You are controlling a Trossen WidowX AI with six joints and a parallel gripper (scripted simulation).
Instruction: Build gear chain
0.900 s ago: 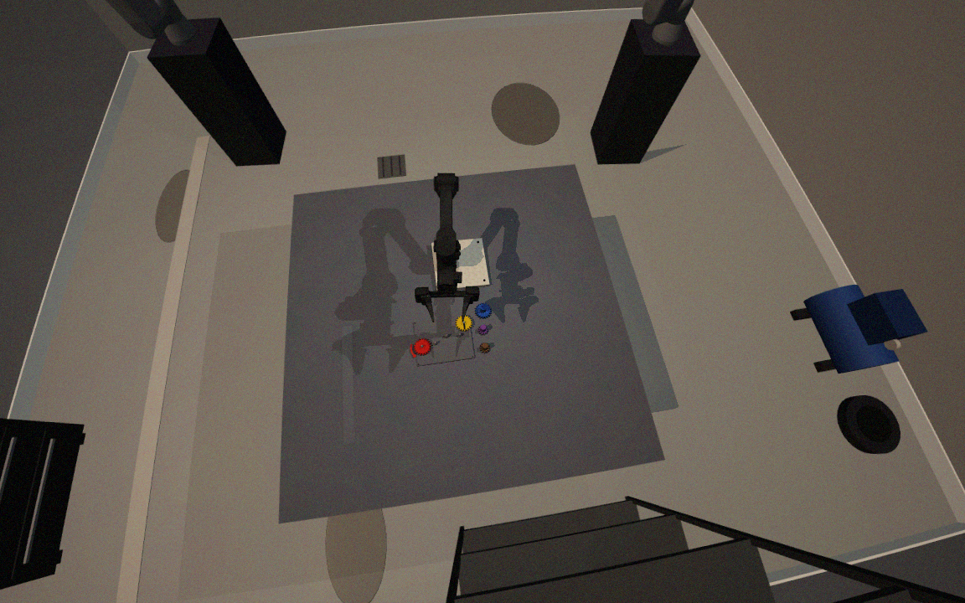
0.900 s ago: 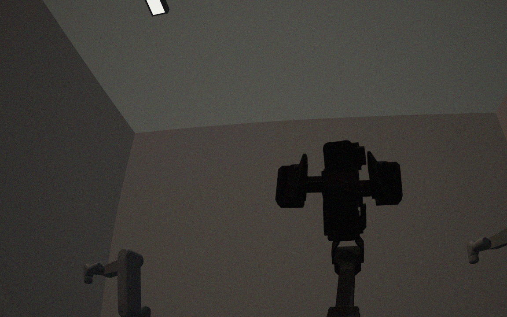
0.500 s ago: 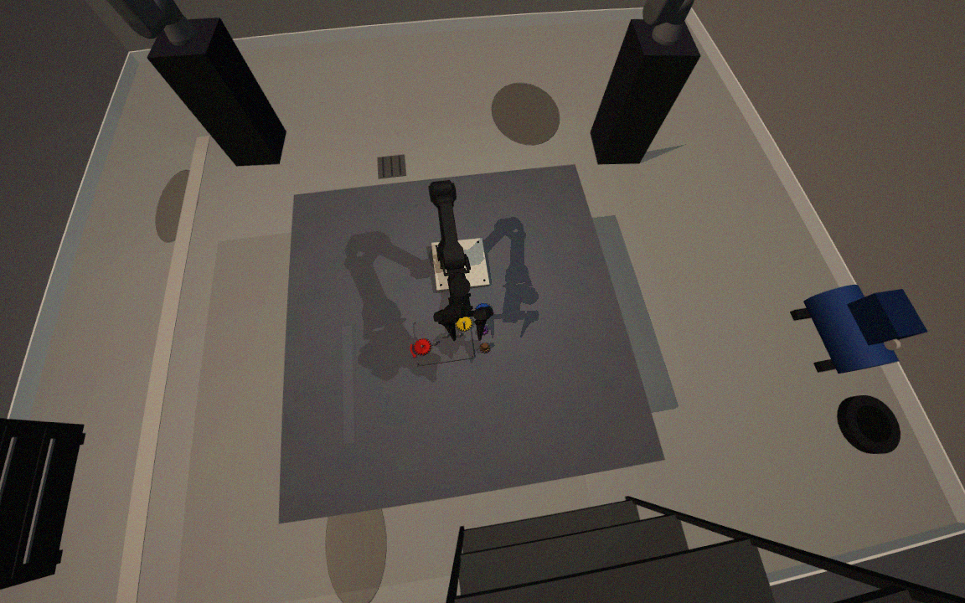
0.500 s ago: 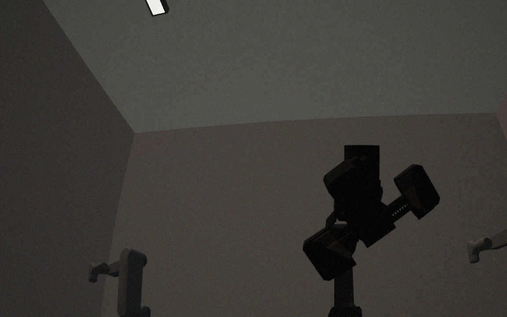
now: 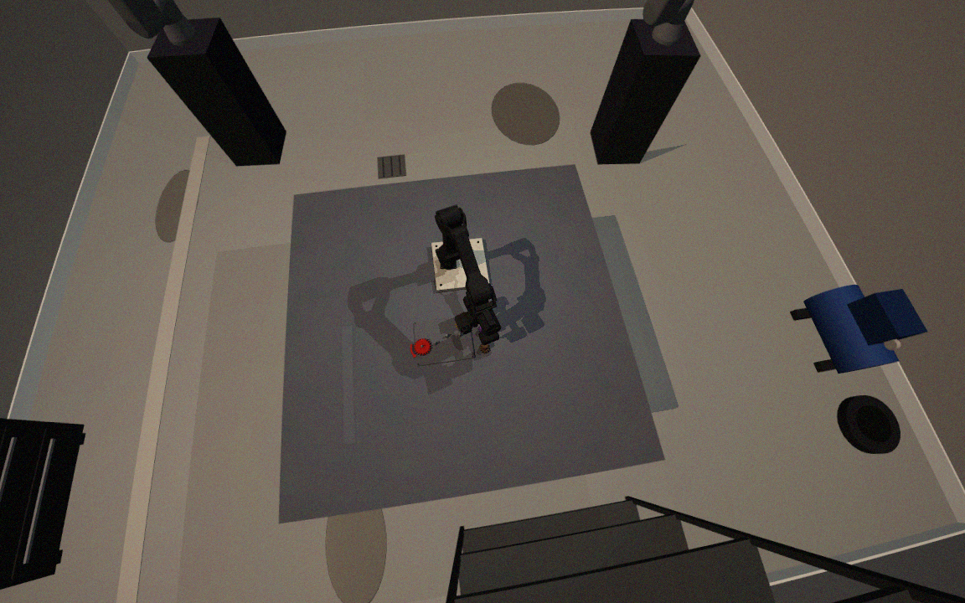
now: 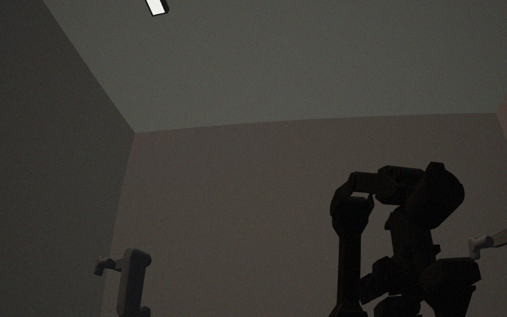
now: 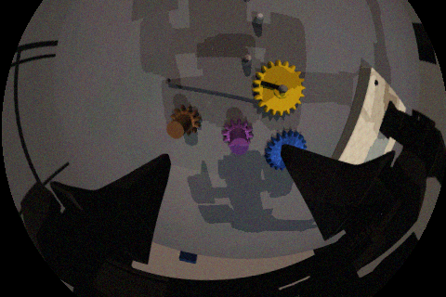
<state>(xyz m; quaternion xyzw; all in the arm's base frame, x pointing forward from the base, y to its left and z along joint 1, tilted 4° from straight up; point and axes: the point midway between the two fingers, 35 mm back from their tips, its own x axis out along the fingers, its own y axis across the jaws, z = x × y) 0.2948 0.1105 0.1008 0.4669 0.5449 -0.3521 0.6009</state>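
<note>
My gripper tip is 20 mm past the purple gear, 10 mm to the right of it and 60 mm above it. From my gripper tip the other things lie so: brown gear 60 mm ahead, 10 mm to the left, 60 mm below; blue gear 90 mm behind, 10 mm to the left, 60 mm below; yellow gear 40 mm behind, 60 mm to the right, 60 mm below.
</note>
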